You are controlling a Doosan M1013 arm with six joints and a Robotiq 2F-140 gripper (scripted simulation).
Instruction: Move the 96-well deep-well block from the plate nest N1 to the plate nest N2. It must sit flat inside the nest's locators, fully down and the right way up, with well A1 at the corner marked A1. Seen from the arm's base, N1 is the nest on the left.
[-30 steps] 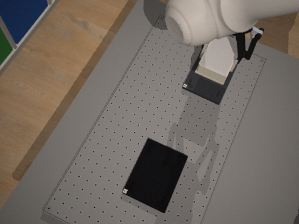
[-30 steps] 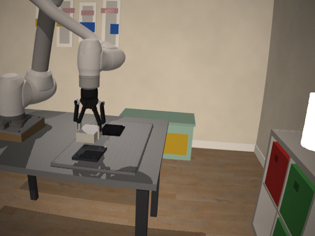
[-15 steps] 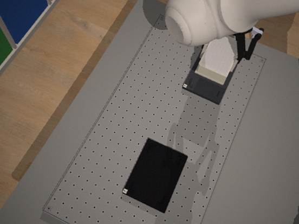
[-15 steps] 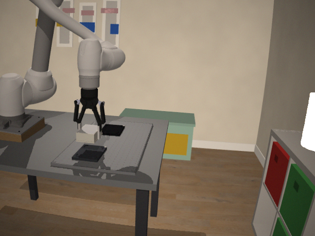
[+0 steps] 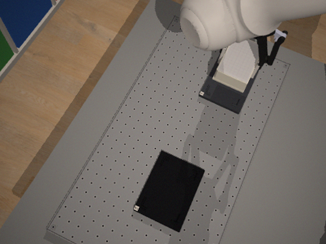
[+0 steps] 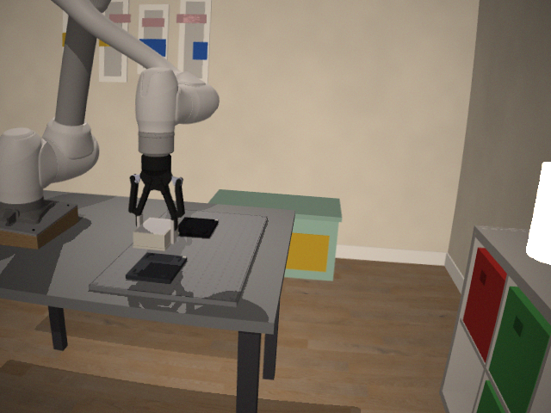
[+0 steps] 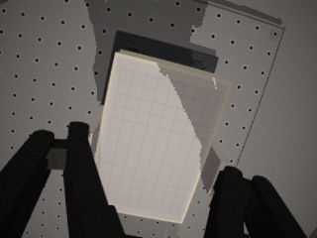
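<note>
Now: the plate nest N2 100 mm below my hand. Round my hand: black plate nest N1: 340 mm to the left, 100 mm below, 90 mm ahead; then cream 96-well deep-well block: 10 mm below.
</note>
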